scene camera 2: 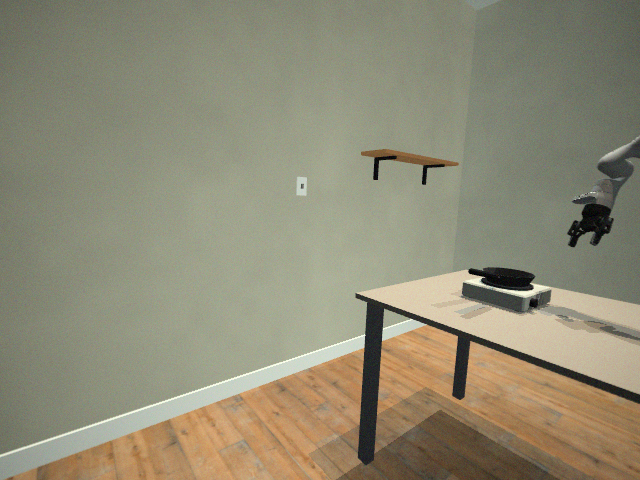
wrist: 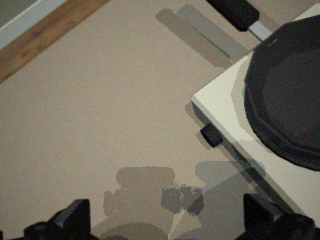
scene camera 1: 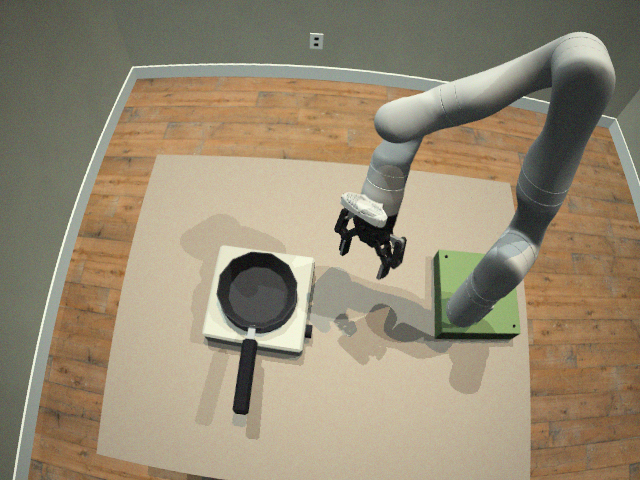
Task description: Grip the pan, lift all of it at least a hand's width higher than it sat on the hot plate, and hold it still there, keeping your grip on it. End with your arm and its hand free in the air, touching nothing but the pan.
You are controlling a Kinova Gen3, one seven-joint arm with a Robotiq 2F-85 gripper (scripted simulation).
Labels:
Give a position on a hot plate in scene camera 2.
520, 299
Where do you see a black pan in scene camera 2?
502, 276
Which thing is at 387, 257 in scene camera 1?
My gripper.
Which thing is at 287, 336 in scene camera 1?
A hot plate.

